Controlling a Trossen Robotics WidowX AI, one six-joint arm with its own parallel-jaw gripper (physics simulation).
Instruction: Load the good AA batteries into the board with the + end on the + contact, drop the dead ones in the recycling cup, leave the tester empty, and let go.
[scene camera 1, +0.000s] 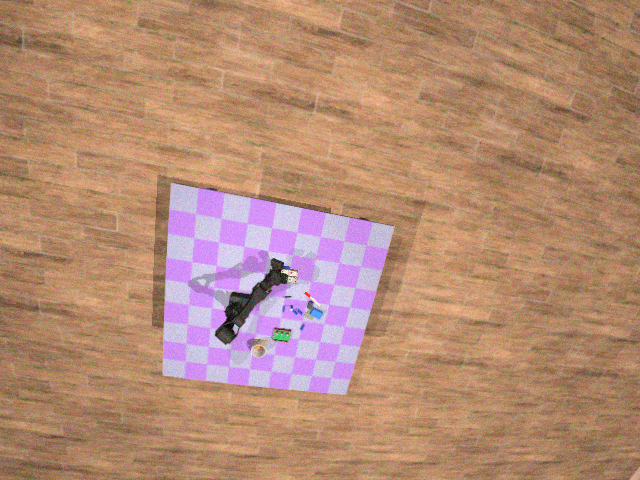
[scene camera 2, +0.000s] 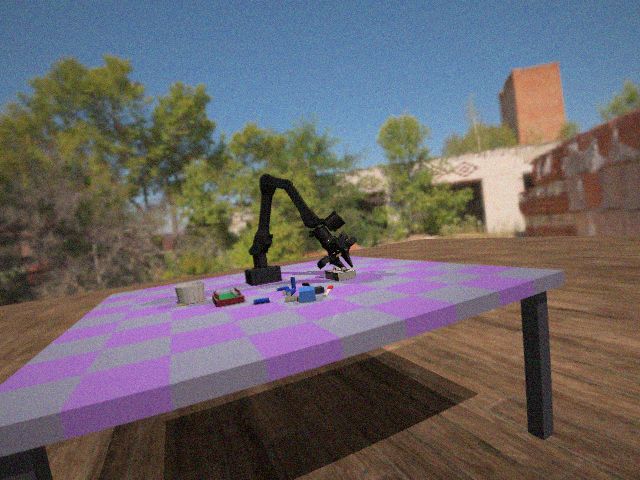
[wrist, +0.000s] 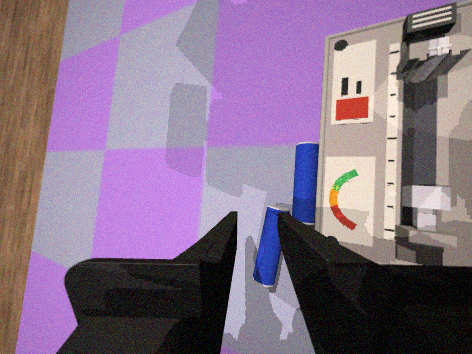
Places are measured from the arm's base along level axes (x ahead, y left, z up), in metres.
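Pixels of known places: gripper, fingertip midpoint: (scene camera 1: 282, 263) (wrist: 257, 218); arm's base, origin of the base link: (scene camera 1: 237, 306) (scene camera 2: 261, 267).
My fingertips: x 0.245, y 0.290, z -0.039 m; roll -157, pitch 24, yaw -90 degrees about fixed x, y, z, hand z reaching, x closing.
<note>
For each thing: its top centre in the pictures, then the offset to it from my fingertips. "spot": a spot on its surface instead.
- grey tester, middle of its top: (wrist: 438, 125) (scene camera 2: 339, 266) (scene camera 1: 288, 277) dx +0.040, dy -0.072, dz +0.024 m
- red frame, middle of its top: (scene camera 2: 226, 290) (scene camera 1: 281, 337) dx +0.042, dy -0.502, dz +0.019 m
- pale recycling cup, middle of its top: (scene camera 2: 189, 284) (scene camera 1: 258, 351) dx -0.094, dy -0.600, dz +0.041 m
- upright, middle of its top: (scene camera 2: 292, 275) dx +0.084, dy -0.287, dz +0.031 m
- blue block, middle of its top: (scene camera 2: 306, 288) (scene camera 1: 316, 314) dx +0.247, dy -0.316, dz +0.011 m
- dark object, middle of its top: (scene camera 2: 315, 287) dx +0.200, dy -0.264, dz -0.002 m
- red-and-white stick, surface spot: (scene camera 1: 307, 294) spot: dx +0.174, dy -0.195, dz -0.015 m
- small black piece, middle of its top: (scene camera 1: 287, 297) dx +0.053, dy -0.224, dz -0.009 m
My gripper (wrist: 257, 218) (scene camera 2: 337, 264) is partly open, with nothing held, low beside the grey tester (wrist: 350, 140) (scene camera 1: 292, 275) (scene camera 2: 340, 275). In the wrist view one blue battery (wrist: 269, 247) lies beyond and between the fingers, partly behind the right one. Another blue battery (wrist: 306, 182) lies along the tester's left edge. The tester's slot is partly shaded; no battery can be made out in it. The green board in a red frame (scene camera 1: 281, 335) (scene camera 2: 228, 297) and the pale recycling cup (scene camera 2: 190, 292) stand near the arm's base. Their contents are too small to tell.
Several blue batteries lie mid-table, among them one upright (scene camera 2: 293, 282) and one lying near the board (scene camera 1: 302, 327) (scene camera 2: 261, 300). A blue block (scene camera 1: 316, 313) (scene camera 2: 307, 293), a dark object (scene camera 2: 319, 289) and a red-and-white stick (scene camera 1: 307, 294) are grouped beside them. A small black piece (scene camera 1: 287, 296) lies nearer the tester.
</note>
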